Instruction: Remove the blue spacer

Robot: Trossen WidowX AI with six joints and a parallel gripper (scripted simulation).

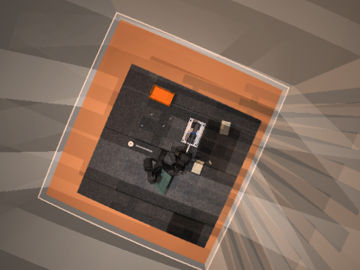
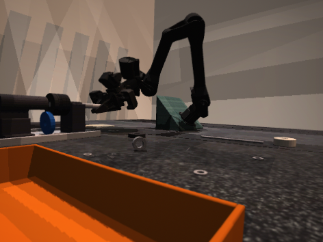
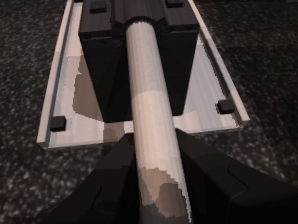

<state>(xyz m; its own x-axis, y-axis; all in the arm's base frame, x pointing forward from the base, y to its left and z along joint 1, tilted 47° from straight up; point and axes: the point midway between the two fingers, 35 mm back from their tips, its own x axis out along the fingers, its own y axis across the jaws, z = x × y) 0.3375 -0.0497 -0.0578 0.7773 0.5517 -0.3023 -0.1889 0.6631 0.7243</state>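
My gripper tip is 140 mm short of the blue spacer, 30 mm to the right of it and 30 mm above it. Also, from my gripper tip: orange tray: 440 mm to the left, 270 mm ahead, 50 mm below; grey shaft: 40 mm ahead, 20 mm above, 10 mm to the left; white disc: 450 mm to the left, 240 mm behind, 50 mm below.
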